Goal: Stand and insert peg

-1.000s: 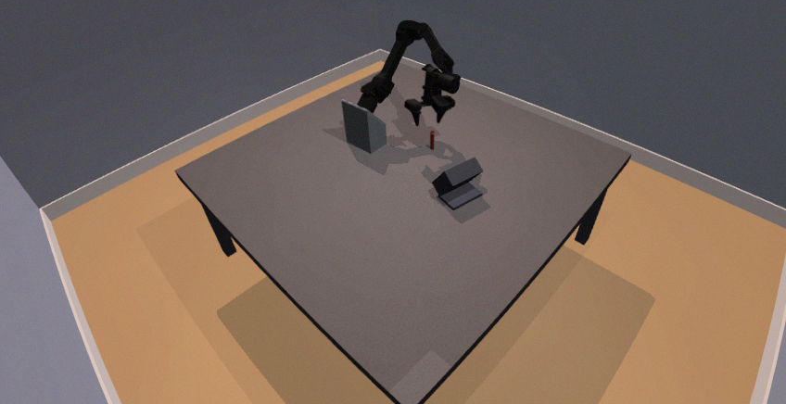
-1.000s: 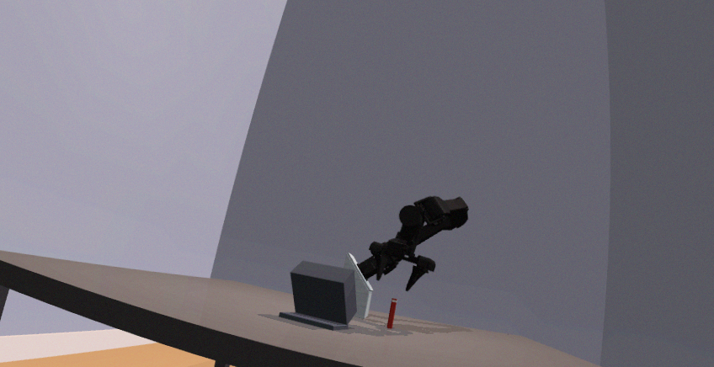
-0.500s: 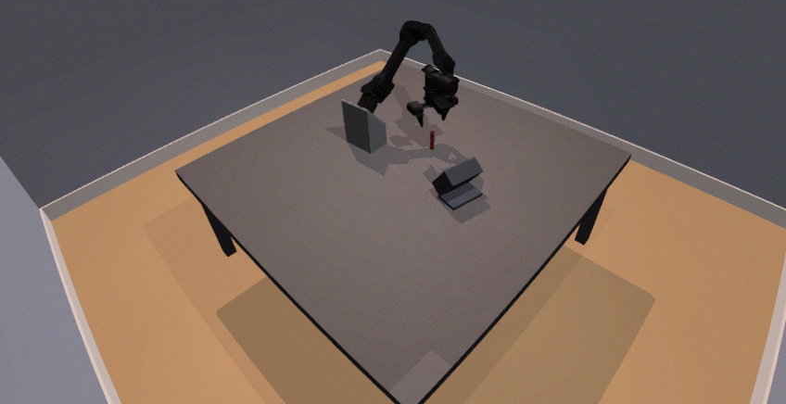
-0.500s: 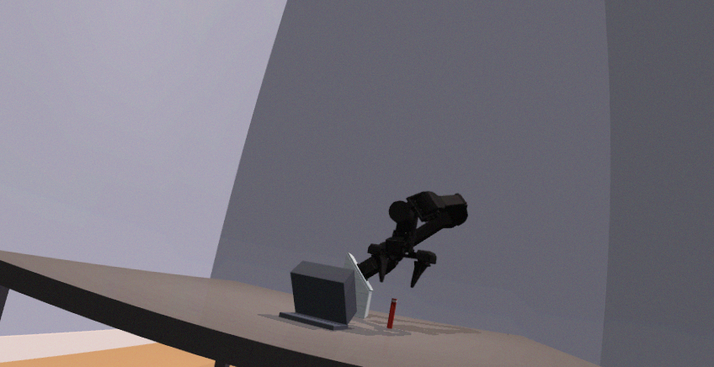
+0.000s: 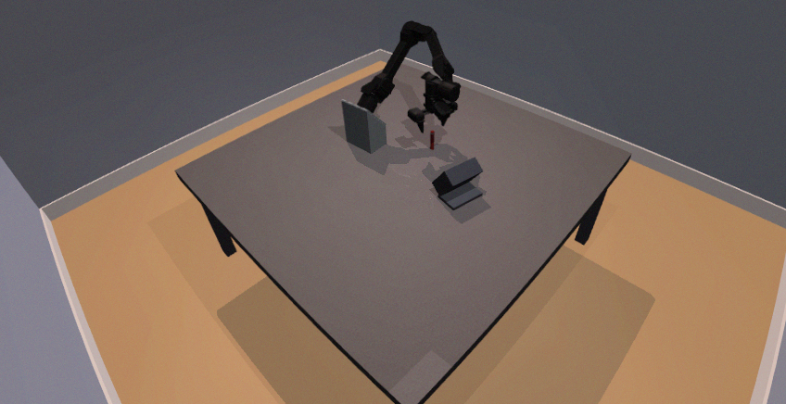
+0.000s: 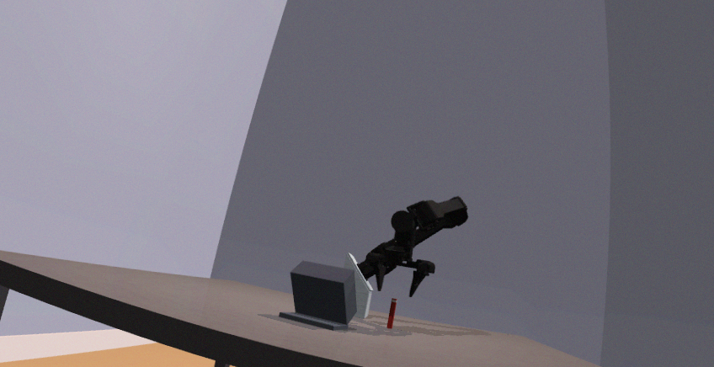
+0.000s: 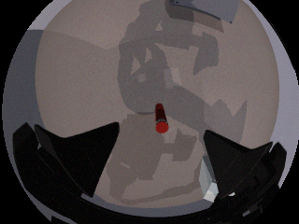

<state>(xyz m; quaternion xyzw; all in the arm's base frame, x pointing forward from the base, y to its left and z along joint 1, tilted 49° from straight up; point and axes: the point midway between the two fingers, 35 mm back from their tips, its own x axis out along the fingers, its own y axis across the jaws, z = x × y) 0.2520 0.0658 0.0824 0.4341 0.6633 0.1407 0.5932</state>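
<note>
Now: gripper tip 40 mm above the red peg. From my gripper tip the other things lie so: sloped panel (210 mm ahead, 170 mm to the right, 20 mm below); flat base plate (230 mm ahead, 170 mm to the right, 90 mm below).
</note>
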